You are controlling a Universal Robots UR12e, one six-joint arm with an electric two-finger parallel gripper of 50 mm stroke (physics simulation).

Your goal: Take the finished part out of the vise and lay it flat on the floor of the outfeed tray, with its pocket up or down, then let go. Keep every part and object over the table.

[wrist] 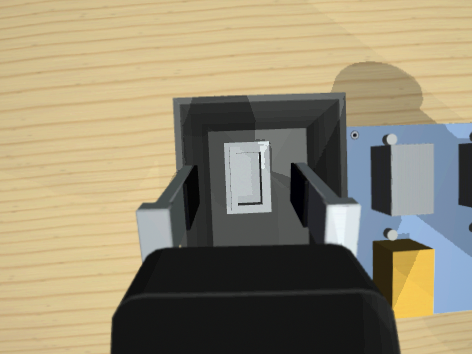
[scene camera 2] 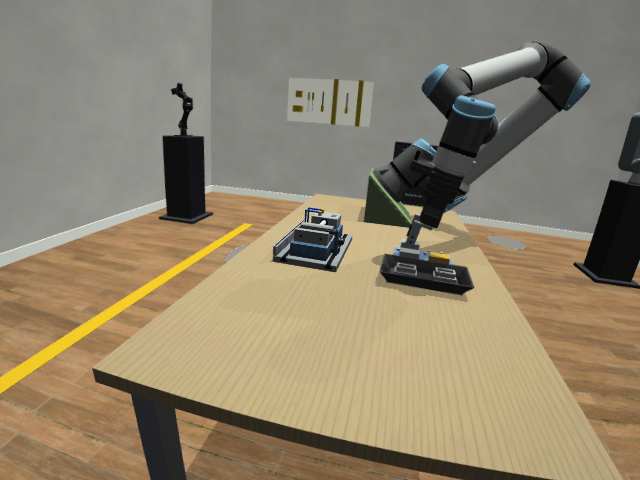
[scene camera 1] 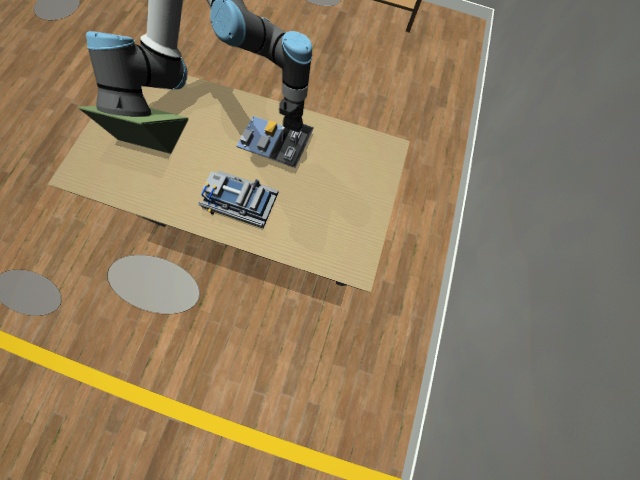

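Pixels of known places: gripper, between the fingertips: (wrist: 244, 183) (scene camera 2: 409, 240) (scene camera 1: 289, 142); arm's base, origin of its link: (scene camera 2: 385, 187) (scene camera 1: 125, 111).
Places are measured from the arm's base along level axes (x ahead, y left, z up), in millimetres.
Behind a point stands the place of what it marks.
My gripper (scene camera 1: 295, 135) @[z -14, x 735, y 93 mm] (scene camera 2: 412, 242) @[z -14, x 735, y 93 mm] (wrist: 244, 183) @[z -14, x 735, y 93 mm] is open and empty above the black outfeed tray (scene camera 1: 305, 147) @[z -96, x 783, y 145 mm] (scene camera 2: 426, 283) @[z -109, x 777, y 150 mm] (wrist: 260, 97) @[z -94, x 711, y 32 mm]. A light grey part (scene camera 1: 289, 152) @[z -103, x 723, y 101 mm] (scene camera 2: 405, 268) @[z -91, x 740, y 93 mm] (wrist: 248, 178) @[z -103, x 726, y 97 mm] lies flat on the tray floor, pocket up; in the wrist view it shows below and between the spread fingers. A second grey part (scene camera 2: 445, 273) @[z -91, x 733, y 200 mm] with a recess lies flat in the tray's other half; my gripper's body hides it in the wrist view. The vise (scene camera 1: 240, 198) @[z -40, x 623, y -210 mm] (scene camera 2: 312, 242) @[z -73, x 695, y -176 mm] stands apart from the tray, and no part can be made out between its jaws.
A blue plate (scene camera 1: 251, 125) @[z -128, x 483, y 200 mm] (wrist: 452, 285) @[z -128, x 527, y 225 mm] beside the tray bears a grey block (scene camera 1: 263, 143) @[z -92, x 594, y 99 mm] (wrist: 412, 180) @[z -92, x 589, y 110 mm], another grey block (scene camera 1: 246, 136) @[z -92, x 504, y 109 mm] and a yellow block (scene camera 1: 270, 127) @[z -92, x 593, y 194 mm] (scene camera 2: 439, 257) @[z -93, x 609, y 198 mm] (wrist: 414, 280) @[z -92, x 590, y 197 mm]. The arm stands on a green base (scene camera 1: 149, 131) @[z 18, x 169, y -67 mm] (scene camera 2: 379, 198) @[z -24, x 170, y -17 mm].
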